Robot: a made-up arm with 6 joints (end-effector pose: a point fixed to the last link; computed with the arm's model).
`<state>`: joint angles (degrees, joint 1 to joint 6).
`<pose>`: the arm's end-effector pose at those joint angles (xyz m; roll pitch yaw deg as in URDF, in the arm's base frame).
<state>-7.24 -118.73 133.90 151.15 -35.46 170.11</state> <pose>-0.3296 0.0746 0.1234 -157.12 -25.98 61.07</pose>
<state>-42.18 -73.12 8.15 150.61 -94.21 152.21</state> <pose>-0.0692 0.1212 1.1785 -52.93 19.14 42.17</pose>
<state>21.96 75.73 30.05 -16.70 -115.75 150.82</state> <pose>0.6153 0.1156 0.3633 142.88 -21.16 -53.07</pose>
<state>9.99 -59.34 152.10 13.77 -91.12 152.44</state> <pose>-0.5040 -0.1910 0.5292 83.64 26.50 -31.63</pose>
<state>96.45 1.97 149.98 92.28 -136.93 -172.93</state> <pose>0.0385 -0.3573 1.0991 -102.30 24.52 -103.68</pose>
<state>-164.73 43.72 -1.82 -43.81 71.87 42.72</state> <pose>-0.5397 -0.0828 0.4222 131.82 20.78 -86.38</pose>
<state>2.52 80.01 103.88 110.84 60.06 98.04</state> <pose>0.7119 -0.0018 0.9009 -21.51 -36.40 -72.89</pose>
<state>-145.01 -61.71 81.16 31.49 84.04 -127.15</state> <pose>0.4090 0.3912 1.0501 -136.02 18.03 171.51</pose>
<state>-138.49 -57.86 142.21 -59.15 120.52 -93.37</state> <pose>0.4302 0.4652 0.6840 128.44 -36.22 -65.84</pose>
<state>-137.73 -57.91 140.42 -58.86 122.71 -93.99</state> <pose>0.4266 0.4741 0.6974 128.64 -36.22 -63.49</pose>
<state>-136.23 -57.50 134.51 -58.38 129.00 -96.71</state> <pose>0.4196 0.4926 0.7500 130.31 -36.82 -58.37</pose>
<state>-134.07 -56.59 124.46 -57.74 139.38 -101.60</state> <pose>0.3997 0.5113 0.8438 134.10 -39.59 -51.19</pose>
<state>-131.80 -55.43 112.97 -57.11 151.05 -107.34</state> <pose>0.3626 0.5141 0.9515 139.67 -45.30 -45.15</pose>
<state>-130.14 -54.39 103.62 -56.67 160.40 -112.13</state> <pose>0.3228 0.5004 1.0358 145.64 -51.66 -42.89</pose>
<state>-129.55 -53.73 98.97 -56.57 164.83 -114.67</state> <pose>0.3012 0.4866 1.0768 149.76 -55.18 -43.68</pose>
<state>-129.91 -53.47 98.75 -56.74 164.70 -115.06</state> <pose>0.3023 0.4822 1.0813 150.59 -55.25 -44.96</pose>
